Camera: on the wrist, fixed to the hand. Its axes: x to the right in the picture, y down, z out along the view.
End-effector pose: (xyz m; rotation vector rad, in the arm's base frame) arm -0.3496 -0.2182 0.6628 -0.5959 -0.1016 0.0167
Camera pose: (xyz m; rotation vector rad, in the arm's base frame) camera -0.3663 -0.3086 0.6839 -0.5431 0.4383 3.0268
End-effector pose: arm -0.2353 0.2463 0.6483 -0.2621 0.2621 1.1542
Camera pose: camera -0.1645 0.1864 0.6310 -0.2477 0.1317 -2.1443
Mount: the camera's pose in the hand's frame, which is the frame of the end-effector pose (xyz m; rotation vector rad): -0.0188 -0.0869 -0.0315 -0.3365 -0.4482 2.9504
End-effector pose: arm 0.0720 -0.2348 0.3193 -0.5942 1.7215 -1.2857
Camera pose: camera 0.0435 -0.2344 0.4092 1.2366 0.6332 1.1732
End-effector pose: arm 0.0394 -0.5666 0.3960 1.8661 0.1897 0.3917
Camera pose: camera 0.0161 -0.5163 0.3197 -0.2944 2.7234 -1.4418
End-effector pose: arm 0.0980 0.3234 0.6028 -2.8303 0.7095 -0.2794
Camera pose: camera 0.1128 0.4025 0.6521 0.4433 2.9396 0.8214
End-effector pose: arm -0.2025 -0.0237 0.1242 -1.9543 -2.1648 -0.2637
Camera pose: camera -0.2859 -0.0593 0.1501 2.3556 -1.7669 -0.3415
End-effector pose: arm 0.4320 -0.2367 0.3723 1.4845 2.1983 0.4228
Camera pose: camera 0.3529 -0.2866 0.3604 2.4944 -1.5992 0.7361
